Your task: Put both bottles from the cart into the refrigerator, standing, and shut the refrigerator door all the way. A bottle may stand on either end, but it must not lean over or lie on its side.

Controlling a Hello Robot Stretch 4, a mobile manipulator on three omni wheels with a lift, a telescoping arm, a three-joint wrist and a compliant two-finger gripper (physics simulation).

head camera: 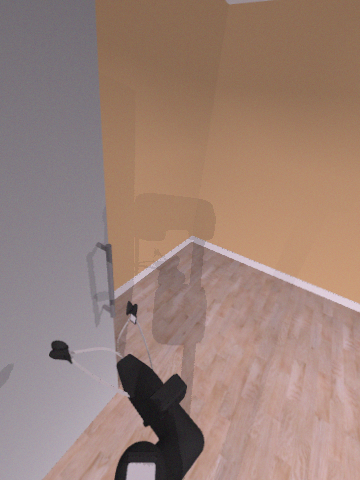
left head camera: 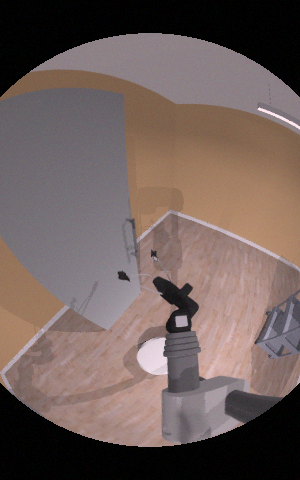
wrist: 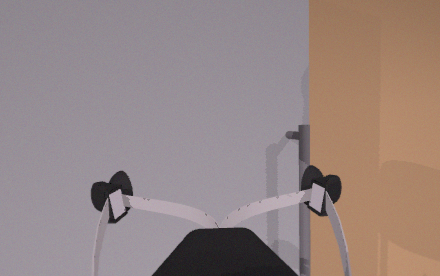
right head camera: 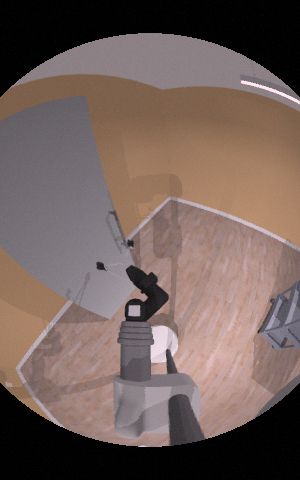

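Pixels of known places: gripper, fingertip midpoint: (head camera: 94, 321) (left head camera: 134, 260) (wrist: 217, 184) (right head camera: 112, 251); robot's base, link origin: (left head camera: 157, 354) (right head camera: 157, 342).
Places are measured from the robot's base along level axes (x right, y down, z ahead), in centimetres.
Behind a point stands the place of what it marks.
The refrigerator door (head camera: 50, 175) @(x -28.3, y -135.7, z 64.5 cm) (left head camera: 70, 190) @(x -37.1, y -139.2, z 51.8 cm) (right head camera: 50, 200) @(x -37.2, y -136.6, z 51.7 cm) (wrist: 150, 100) @(x -36.4, y -117.4, z 52.8 cm) is a tall, plain grey panel on the left, seen from its front. Its upright bar handle (head camera: 110, 280) @(x -17.0, y -98.1, z 70.2 cm) (wrist: 304, 225) @(x -16.8, y -94.7, z 70.2 cm) is at the panel's right edge. My gripper (head camera: 96, 331) @(x -14.2, y -107.7, z 45.0 cm) (left head camera: 139, 265) @(x -14.2, y -107.7, z 45.0 cm) (right head camera: 115, 255) @(x -14.2, y -107.7, z 45.0 cm) (wrist: 217, 184) @(x -14.2, y -107.7, z 45.0 cm) is open and empty in front of the door. In the wrist view its right fingertip overlaps the handle, and its left fingertip is over plain door surface. I cannot tell whether the right finger touches the handle. No bottle shows in these views, and the refrigerator's inside is hidden.
A grey open frame, possibly the cart, stands on the floor at the right edge of both side head views. A white round disc (left head camera: 152, 356) @(x -5.7, y -18.7, z -0.4 cm) (right head camera: 162, 345) @(x 5.5, y -18.7, z -2.0 cm) is low beside my arm. Orange walls (head camera: 280, 150) @(x 105.9, y -132.1, z 230.6 cm) meet in a corner behind the door's handle side.
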